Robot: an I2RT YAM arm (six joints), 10 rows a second.
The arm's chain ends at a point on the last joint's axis. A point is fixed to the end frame.
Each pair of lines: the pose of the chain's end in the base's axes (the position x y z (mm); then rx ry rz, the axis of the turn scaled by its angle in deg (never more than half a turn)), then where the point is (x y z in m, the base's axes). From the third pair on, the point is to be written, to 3 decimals.
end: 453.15 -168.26 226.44 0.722 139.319 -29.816
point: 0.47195 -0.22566 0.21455
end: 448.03 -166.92 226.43 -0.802 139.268 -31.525
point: 0.46735 -0.22443 0.21597
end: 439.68 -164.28 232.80 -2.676 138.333 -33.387
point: 0.460 -0.222 0.224
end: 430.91 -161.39 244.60 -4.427 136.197 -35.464
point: 0.452 -0.219 0.239
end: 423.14 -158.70 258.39 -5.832 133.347 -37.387
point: 0.446 -0.216 0.256
